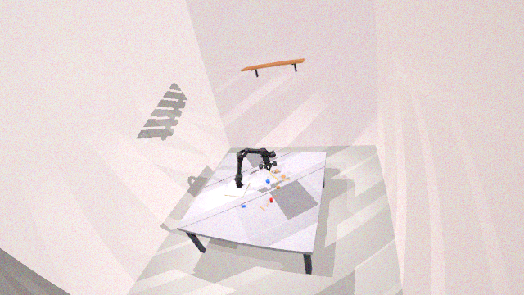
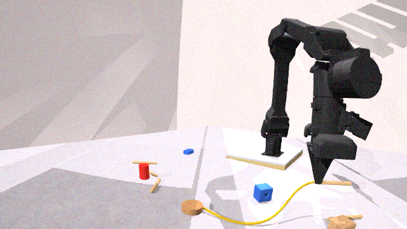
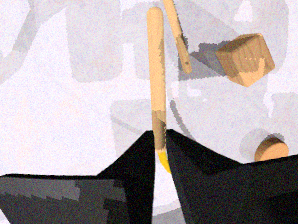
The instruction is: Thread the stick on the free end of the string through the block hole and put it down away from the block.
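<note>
The yellow string lies 10 mm to the right of my gripper tip and 10 mm ahead of it. From my gripper tip the other things lie so: round wooden button: 190 mm to the right, 130 mm ahead, 50 mm below; light wooden piece: 60 mm to the left, 60 mm ahead, 50 mm below; thin wooden stick: 10 mm to the left.
</note>
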